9 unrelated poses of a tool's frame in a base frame.
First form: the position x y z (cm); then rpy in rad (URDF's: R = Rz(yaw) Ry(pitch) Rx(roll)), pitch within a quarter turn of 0, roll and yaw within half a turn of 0.
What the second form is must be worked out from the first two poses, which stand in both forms.
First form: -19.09 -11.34 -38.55 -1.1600 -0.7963 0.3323
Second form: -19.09 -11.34 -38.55 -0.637 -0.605 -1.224
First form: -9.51 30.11 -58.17 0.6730 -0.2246 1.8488
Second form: -9.51 30.11 -58.17 1.929 0.704 -0.005
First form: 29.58 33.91 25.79 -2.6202 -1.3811 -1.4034
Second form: 29.58 33.91 25.79 1.530 0.685 1.784
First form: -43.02 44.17 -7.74 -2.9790 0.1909 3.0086
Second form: -43.02 44.17 -7.74 -2.977 0.165 2.953
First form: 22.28 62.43 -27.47 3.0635 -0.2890 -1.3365
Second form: 22.28 62.43 -27.47 1.346 -0.010 2.843
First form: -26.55 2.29 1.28 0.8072 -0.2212 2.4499
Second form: -26.55 2.29 1.28 2.740 0.616 -0.598
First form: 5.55 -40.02 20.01 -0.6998 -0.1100 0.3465
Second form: 5.55 -40.02 20.01 0.204 -0.302 -0.649
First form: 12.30 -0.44 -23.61 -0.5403 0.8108 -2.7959
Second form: 12.30 -0.44 -23.61 -2.361 -0.423 0.866
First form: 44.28 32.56 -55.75 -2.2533 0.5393 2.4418
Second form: 44.28 32.56 -55.75 -2.316 -0.255 2.164
